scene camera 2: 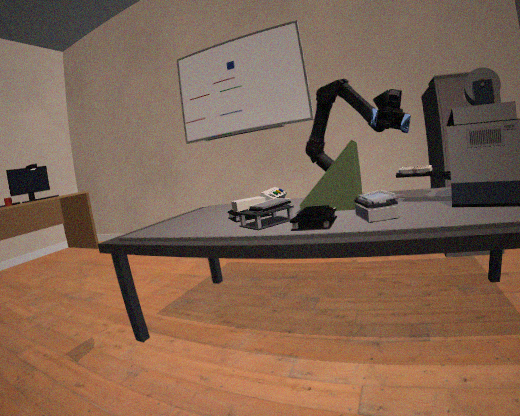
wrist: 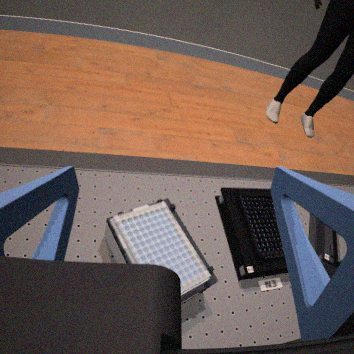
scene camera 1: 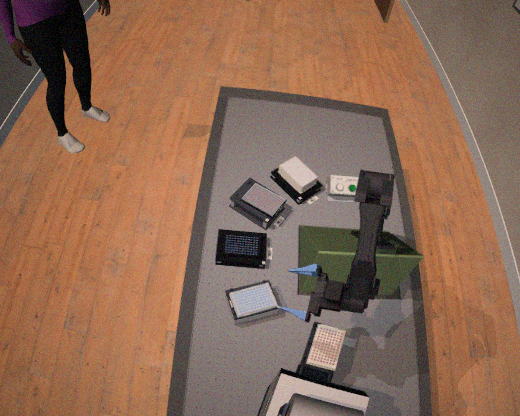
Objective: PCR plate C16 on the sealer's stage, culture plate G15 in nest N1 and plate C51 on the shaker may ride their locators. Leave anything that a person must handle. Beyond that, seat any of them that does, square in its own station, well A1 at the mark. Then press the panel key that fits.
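Observation:
My gripper (scene camera 1: 283,288) (scene camera 2: 391,124) (wrist: 174,177) is open and empty, high above the table beside the shaker. The clear, pale-blue-welled plate (scene camera 1: 253,300) (scene camera 2: 378,195) (wrist: 162,242) lies on the shaker; a dark rim shows along its right side in the wrist view. Whether it sits fully down is unclear. The pinkish-white PCR plate (scene camera 1: 326,346) (scene camera 2: 415,170) lies on the sealer's extended stage (scene camera 1: 315,374). A white plate (scene camera 1: 298,175) sits on a black nest and a clear-topped plate (scene camera 1: 264,201) on a grey one; their tags are unreadable. The button panel (scene camera 1: 336,179) (scene camera 2: 274,192) is partly behind the arm in scene camera 1.
A black plate (scene camera 1: 242,244) sits in a black nest tagged N3 (wrist: 270,284), right of the shaker in the wrist view. A green wedge-shaped block (scene camera 1: 312,240) (scene camera 2: 335,185) stands near the arm. The sealer (scene camera 2: 480,160) is a tall machine. A person (scene camera 1: 55,60) (wrist: 327,55) stands off the table.

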